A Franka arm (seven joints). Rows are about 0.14 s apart.
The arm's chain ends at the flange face. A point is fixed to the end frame.
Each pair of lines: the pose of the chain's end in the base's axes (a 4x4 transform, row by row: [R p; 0 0 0 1], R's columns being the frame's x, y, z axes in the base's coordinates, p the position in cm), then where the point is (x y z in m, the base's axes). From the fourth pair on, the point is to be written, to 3 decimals.
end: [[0.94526, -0.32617, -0.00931, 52.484], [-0.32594, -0.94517, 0.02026, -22.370], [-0.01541, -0.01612, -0.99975, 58.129], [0, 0, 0, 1]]
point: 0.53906 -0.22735 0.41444
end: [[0.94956, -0.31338, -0.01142, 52.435], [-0.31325, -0.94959, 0.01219, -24.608], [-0.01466, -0.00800, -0.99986, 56.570], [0, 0, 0, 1]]
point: 0.53831 -0.25086 0.39886
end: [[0.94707, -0.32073, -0.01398, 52.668], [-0.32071, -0.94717, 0.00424, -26.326], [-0.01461, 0.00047, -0.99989, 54.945], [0, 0, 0, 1]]
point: 0.54016 -0.26949 0.38262
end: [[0.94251, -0.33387, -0.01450, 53.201], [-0.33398, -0.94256, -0.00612, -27.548], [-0.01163, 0.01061, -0.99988, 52.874], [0, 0, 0, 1]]
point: 0.545 -0.284 0.362
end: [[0.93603, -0.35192, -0.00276, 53.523], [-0.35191, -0.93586, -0.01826, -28.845], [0.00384, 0.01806, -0.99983, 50.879], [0, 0, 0, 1]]
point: 0.550 -0.299 0.342
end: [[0.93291, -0.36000, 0.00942, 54.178], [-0.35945, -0.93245, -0.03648, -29.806], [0.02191, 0.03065, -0.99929, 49.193], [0, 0, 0, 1]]
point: 0.559 -0.312 0.326
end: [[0.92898, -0.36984, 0.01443, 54.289], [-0.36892, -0.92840, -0.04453, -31.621], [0.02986, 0.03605, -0.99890, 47.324], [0, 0, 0, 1]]
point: 0.561 -0.331 0.307
